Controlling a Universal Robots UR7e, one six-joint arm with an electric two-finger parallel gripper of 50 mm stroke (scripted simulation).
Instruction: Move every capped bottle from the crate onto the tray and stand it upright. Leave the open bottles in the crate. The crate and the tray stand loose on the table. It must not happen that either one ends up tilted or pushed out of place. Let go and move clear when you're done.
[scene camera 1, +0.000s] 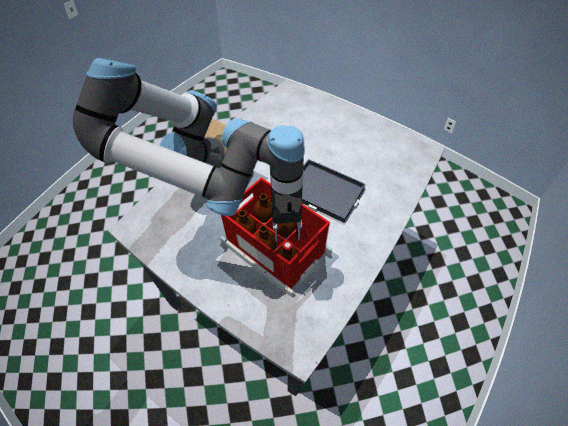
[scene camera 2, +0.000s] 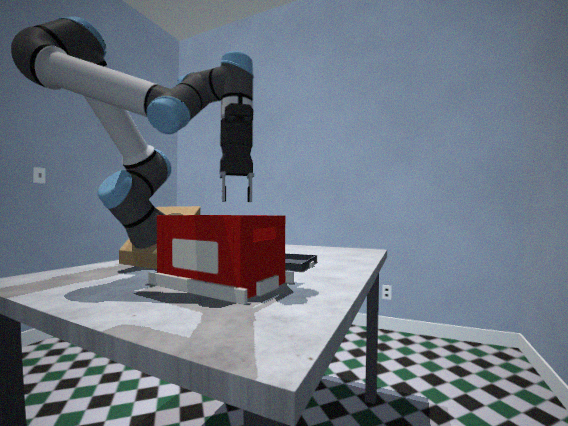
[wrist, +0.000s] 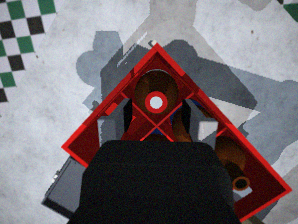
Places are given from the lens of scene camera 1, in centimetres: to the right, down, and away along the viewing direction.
dark tray (scene camera 1: 332, 190): 18, -8, 136
crate (scene camera 1: 314, 231): 10, 6, 115
The marked spots on the crate and the dark tray are 27 cm apart.
